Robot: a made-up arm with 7 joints.
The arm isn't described. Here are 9 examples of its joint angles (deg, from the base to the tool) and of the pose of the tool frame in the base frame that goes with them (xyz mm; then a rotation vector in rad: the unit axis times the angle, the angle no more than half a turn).
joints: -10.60 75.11 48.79 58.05 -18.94 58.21 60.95
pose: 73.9 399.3 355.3 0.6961 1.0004 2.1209
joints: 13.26 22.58 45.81 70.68 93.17 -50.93 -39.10
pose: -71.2 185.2 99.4 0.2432 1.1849 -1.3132
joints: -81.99 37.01 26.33 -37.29 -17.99 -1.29 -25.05
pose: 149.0 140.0 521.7 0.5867 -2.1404 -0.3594
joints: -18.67 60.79 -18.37 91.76 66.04 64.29 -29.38
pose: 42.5 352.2 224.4 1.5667 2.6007 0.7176
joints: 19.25 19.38 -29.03 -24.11 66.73 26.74 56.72
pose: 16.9 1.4 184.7 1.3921 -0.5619 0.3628
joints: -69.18 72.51 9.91 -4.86 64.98 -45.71 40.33
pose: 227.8 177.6 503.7 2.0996 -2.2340 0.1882
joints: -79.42 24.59 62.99 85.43 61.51 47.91 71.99
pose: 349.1 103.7 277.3 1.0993 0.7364 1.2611
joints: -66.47 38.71 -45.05 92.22 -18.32 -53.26 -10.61
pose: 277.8 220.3 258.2 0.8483 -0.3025 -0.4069
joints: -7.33 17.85 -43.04 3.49 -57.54 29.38 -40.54
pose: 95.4 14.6 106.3 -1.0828 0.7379 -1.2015
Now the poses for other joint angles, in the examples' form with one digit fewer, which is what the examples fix.
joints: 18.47 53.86 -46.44 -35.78 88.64 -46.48 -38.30
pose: -54 55 233 1.380 -0.707 -2.533
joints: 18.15 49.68 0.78 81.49 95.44 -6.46 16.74
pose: -144 287 191 1.664 1.519 -1.415
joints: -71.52 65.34 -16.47 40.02 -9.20 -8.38 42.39
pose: 292 241 425 0.844 -0.952 0.888
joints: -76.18 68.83 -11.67 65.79 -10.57 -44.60 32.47
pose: 259 298 426 0.796 -1.218 0.830
